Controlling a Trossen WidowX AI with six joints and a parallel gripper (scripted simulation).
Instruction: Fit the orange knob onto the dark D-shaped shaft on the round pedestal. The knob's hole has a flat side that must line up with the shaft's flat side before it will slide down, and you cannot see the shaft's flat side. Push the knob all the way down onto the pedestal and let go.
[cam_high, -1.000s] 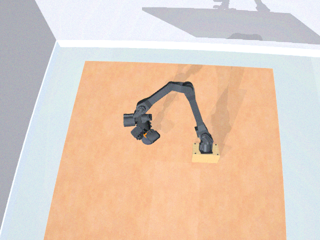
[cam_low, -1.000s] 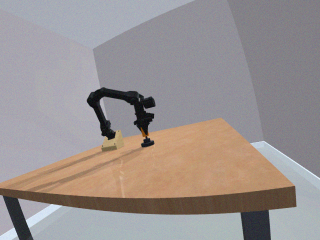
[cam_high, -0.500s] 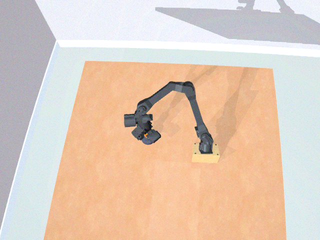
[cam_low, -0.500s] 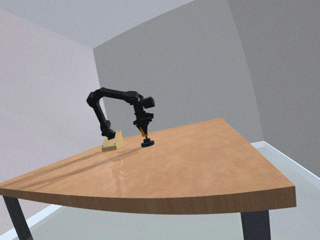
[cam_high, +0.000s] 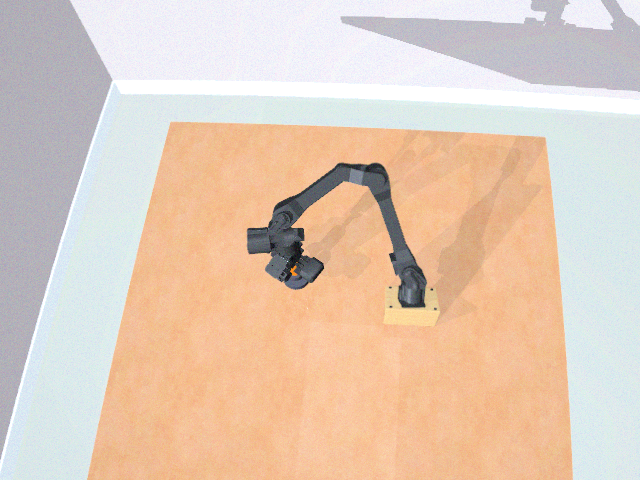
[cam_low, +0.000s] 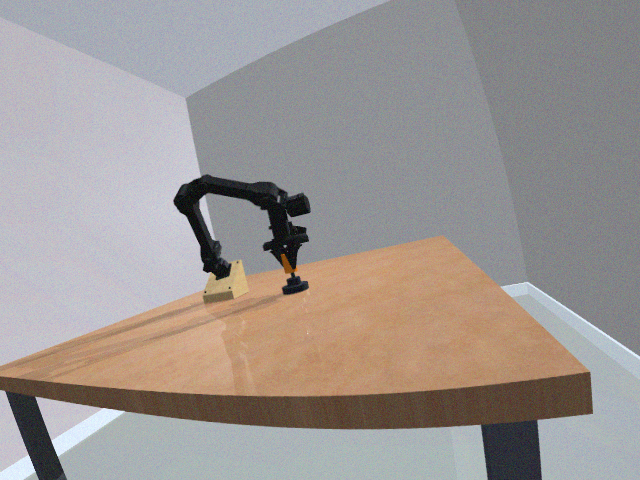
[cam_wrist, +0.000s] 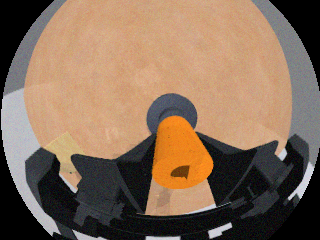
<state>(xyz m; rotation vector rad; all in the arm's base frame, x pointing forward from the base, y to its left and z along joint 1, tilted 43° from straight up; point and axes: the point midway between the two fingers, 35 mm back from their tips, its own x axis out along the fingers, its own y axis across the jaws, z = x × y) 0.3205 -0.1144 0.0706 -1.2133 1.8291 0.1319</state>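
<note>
The orange knob is 2 cm above my gripper tip. Also, from my gripper tip: dark round pedestal (4 cm below).
</note>
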